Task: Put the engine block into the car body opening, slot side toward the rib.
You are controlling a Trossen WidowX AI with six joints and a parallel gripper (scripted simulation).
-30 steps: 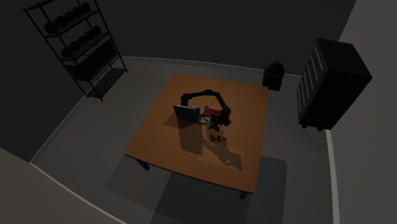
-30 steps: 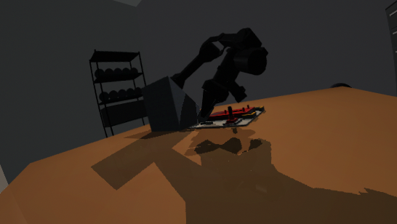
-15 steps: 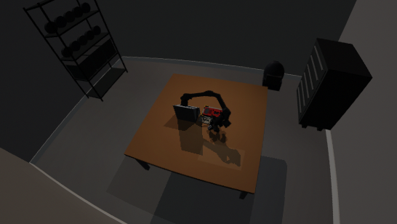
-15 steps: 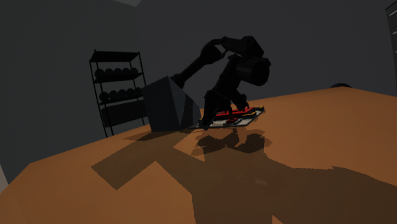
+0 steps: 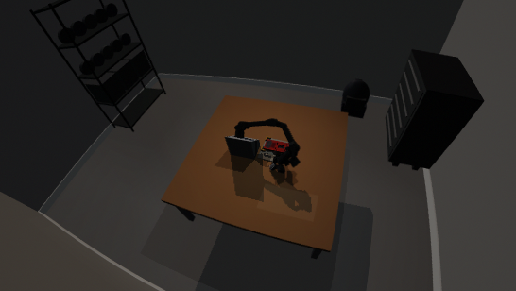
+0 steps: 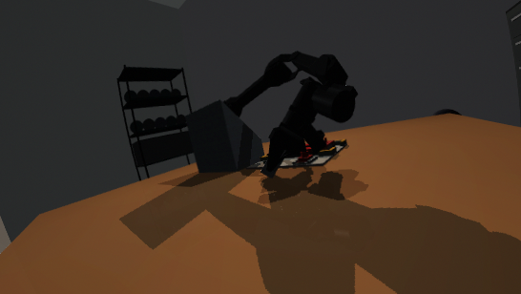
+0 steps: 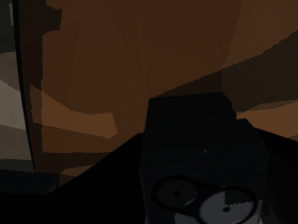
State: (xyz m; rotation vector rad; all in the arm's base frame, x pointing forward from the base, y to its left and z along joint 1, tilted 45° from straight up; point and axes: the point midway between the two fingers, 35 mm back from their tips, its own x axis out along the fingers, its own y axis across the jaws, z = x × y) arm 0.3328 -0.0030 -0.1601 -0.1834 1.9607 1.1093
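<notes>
Right now the grey engine block is 10 mm ahead of my gripper tip and 10 mm above it. The rest, counted from my gripper tip: grey baseplate: 200 mm to the left, 20 mm behind, 10 mm below.
</notes>
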